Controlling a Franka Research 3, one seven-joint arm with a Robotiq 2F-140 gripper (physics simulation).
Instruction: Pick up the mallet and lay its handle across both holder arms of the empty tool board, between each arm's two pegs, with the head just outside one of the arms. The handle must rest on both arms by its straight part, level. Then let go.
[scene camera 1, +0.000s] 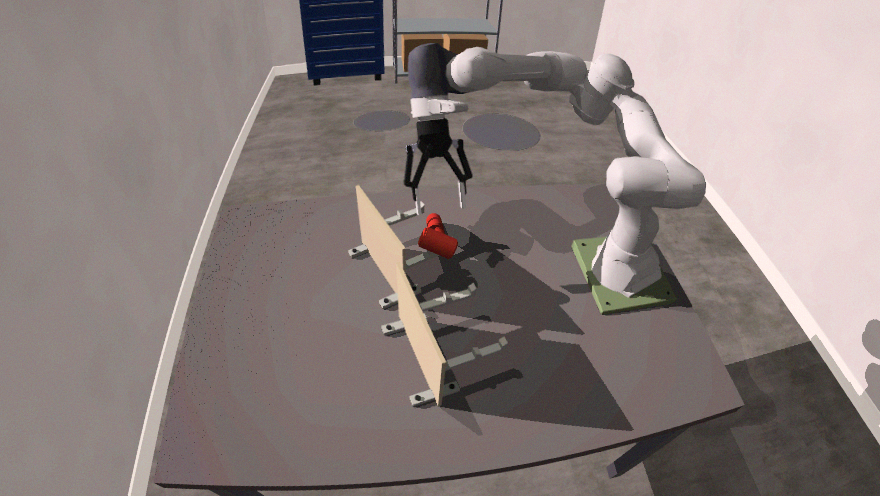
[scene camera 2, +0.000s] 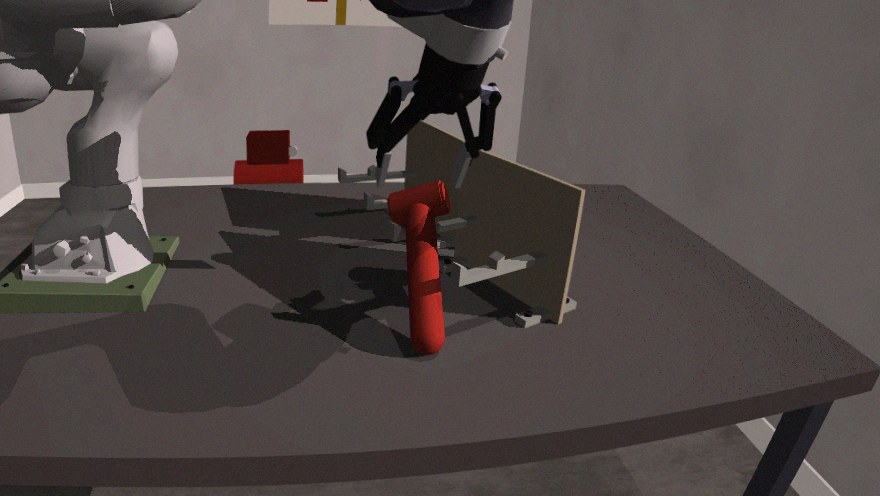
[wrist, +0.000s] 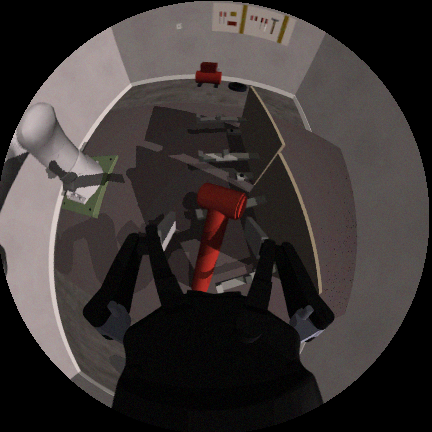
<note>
In view: the gripper (scene camera 2: 417, 180) and a red mallet (scene camera 2: 416, 208).
The red mallet is seen too in scene camera 1 (scene camera 1: 433, 238) and in the wrist view (wrist: 221, 202). The gripper also shows in scene camera 1 (scene camera 1: 441, 211) and in the wrist view (wrist: 210, 222).
</note>
